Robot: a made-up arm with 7 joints.
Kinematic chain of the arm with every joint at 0, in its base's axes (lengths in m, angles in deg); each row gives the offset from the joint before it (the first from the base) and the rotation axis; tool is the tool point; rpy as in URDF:
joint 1: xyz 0 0 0.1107 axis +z
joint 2: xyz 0 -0.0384 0.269 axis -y
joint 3: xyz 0 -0.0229 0.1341 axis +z
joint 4: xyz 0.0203 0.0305 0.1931 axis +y
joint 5: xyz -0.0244 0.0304 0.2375 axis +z
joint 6: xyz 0 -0.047 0.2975 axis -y
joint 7: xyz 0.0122 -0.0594 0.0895 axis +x
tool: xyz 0 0 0 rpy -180 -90 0
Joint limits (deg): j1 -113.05..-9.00 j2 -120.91..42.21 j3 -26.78..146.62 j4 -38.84..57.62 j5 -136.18..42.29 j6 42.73..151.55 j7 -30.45..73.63
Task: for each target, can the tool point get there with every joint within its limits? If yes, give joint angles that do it. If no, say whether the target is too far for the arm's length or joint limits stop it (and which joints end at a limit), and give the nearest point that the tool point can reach.
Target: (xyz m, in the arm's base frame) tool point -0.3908 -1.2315 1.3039
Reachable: no: too far | nearest point -0.2377 -0.7491 0.9419 | short by 0.622 m
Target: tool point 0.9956 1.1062 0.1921
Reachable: no: too far | nearest point 0.4750 0.7000 0.5781 | short by 0.765 m
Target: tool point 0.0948 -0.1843 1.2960
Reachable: yes | joints -72.83 -15.10 34.49 13.65 -76.99 57.39 -8.91
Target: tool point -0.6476 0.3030 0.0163
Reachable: no: joint limits stop it (at a limit: joint 2, joint 3, joint 4, joint 5) | nearest point -0.7149 0.3345 0.5264 | short by 0.515 m
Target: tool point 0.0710 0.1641 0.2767
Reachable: no: joint limits stop it (at a limit: joint 1, joint 2, joint 4, joint 5, joint 6) | nearest point 0.4778 0.2700 -0.0087 | short by 0.508 m
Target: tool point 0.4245 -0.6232 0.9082
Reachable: yes | joints -64.21 -59.66 81.63 27.77 -72.72 67.29 32.91
